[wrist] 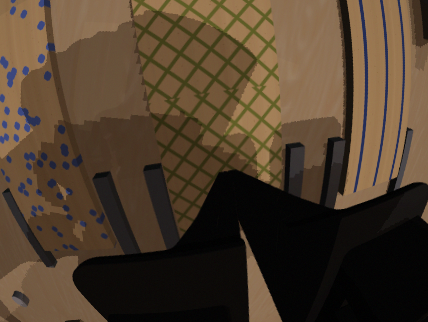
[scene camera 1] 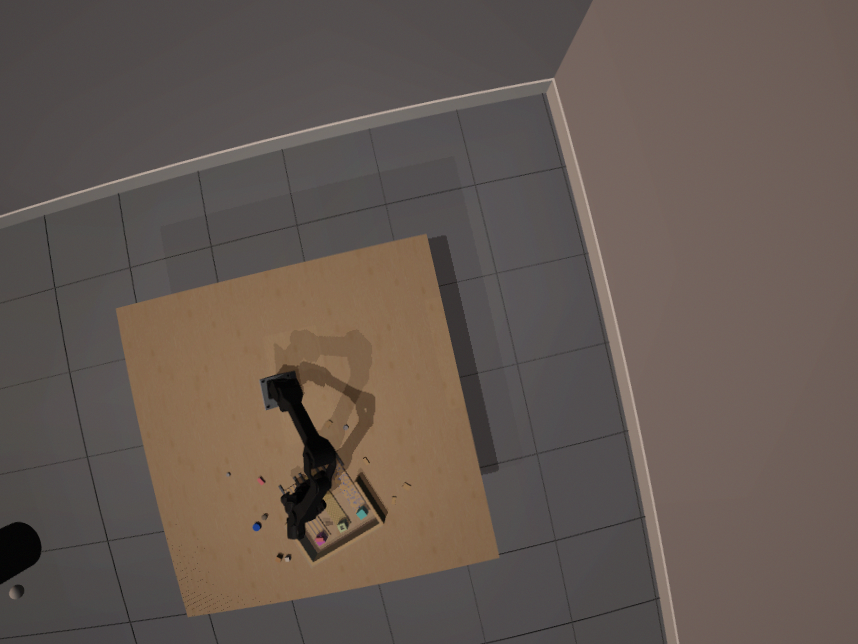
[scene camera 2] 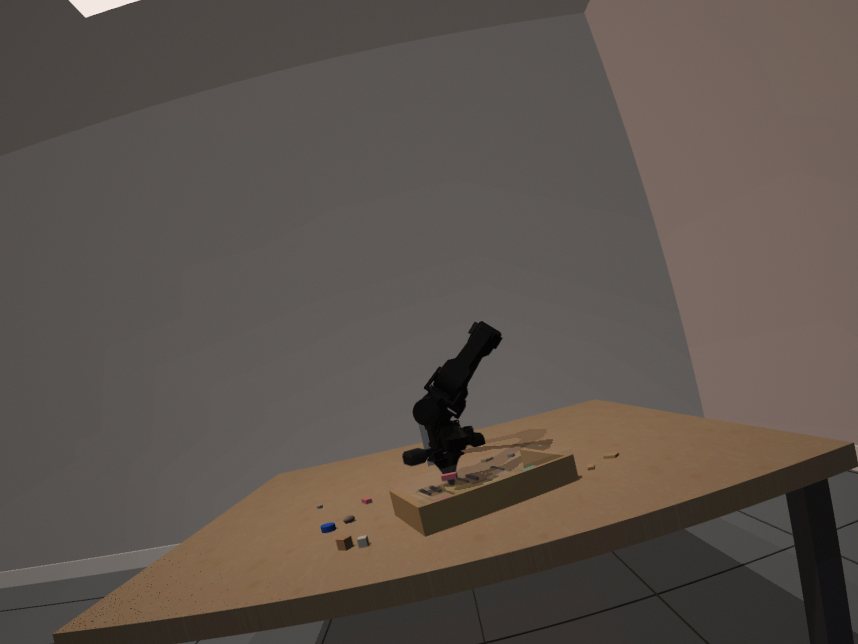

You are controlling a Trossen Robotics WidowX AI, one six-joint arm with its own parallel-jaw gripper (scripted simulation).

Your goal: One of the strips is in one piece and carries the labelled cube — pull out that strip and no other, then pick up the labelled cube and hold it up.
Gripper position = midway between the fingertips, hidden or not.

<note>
In view: my gripper [scene camera 2: 452, 484].
My gripper shows as well in the wrist view [wrist: 228, 179].
</note>
